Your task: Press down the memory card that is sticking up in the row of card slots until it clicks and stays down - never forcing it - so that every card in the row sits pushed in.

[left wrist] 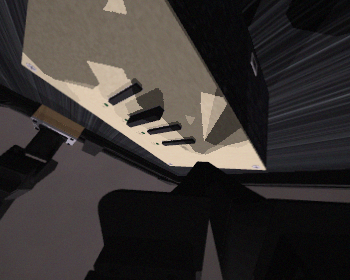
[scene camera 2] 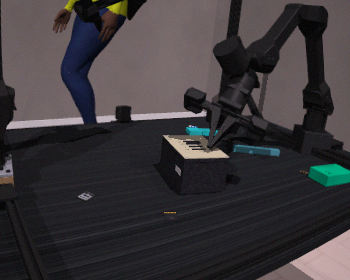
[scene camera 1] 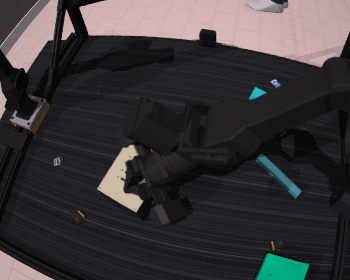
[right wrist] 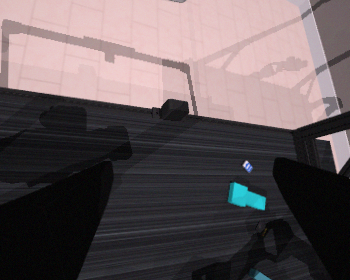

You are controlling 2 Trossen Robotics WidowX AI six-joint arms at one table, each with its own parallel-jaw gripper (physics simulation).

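Places are measured from the left arm's base along level axes (x ahead, y left, z up), in centimetres.
Pixels of known places: left gripper, fingertip midpoint: (left wrist: 201,167) (scene camera 2: 208,147) (scene camera 1: 125,191); right gripper, fingertip midpoint: (scene camera 2: 114,25) (right wrist: 193,167); left arm's base at its link origin: (scene camera 2: 313,129); right arm's base at its link origin: (left wrist: 54,133) (scene camera 1: 26,109).
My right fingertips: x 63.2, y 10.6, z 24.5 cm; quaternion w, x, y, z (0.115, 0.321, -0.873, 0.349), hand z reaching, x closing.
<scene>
For each thing: its top centre in the pictures, then the offset to it from my right fingertips.
- dark box at its top centre: (left wrist: 155,119) (scene camera 2: 194,146) dx -22.0, dy +20.9, dz -23.5 cm
- cream top plate at its top centre: (left wrist: 154,122) (scene camera 1: 133,171) (scene camera 2: 194,145) dx -22.0, dy +20.9, dz -23.3 cm
- silver-marked card at its top centre: (scene camera 2: 86,195) (scene camera 1: 58,160) dx -2.0, dy +33.4, dz -31.1 cm
- gold-edged card at its top centre: (scene camera 2: 171,215) (scene camera 1: 78,216) dx -17.9, dy +37.5, dz -31.1 cm
- cyan block at its top centre: (scene camera 1: 269,101) (right wrist: 249,198) (scene camera 2: 202,129) dx -28.0, dy -15.9, dz -29.8 cm
- teal bar at its top centre: (scene camera 1: 279,174) (scene camera 2: 256,147) dx -42.5, dy -1.9, dz -29.6 cm
- green case at its top centre: (scene camera 1: 284,272) (scene camera 2: 332,168) dx -59.1, dy +14.0, dz -28.3 cm
A dark box (scene camera 2: 202,176) with a cream top plate (scene camera 1: 112,184) (left wrist: 65,35) carries a row of several dark card slots or cards. In the left wrist view one card (left wrist: 146,116), second from the upper left of the row, looks thicker and taller than its neighbours. The lowest one (left wrist: 178,142) looks low. My left gripper (scene camera 2: 209,147) (left wrist: 201,167) is shut and empty, its tips close over the plate near the row; whether they touch anything is unclear. In scene camera 1 the left arm hides part of the row. My right gripper (right wrist: 193,167) is open and empty, away from the box.
A silver-marked card (scene camera 1: 58,161) (scene camera 2: 86,196) and a gold-edged card (scene camera 1: 80,216) (scene camera 2: 170,216) lie near the box. A cyan block (scene camera 1: 257,93) (right wrist: 239,194), a teal bar (scene camera 1: 279,176) (scene camera 2: 256,150) and a green case (scene camera 1: 284,267) (scene camera 2: 330,174) lie around the left arm.
</scene>
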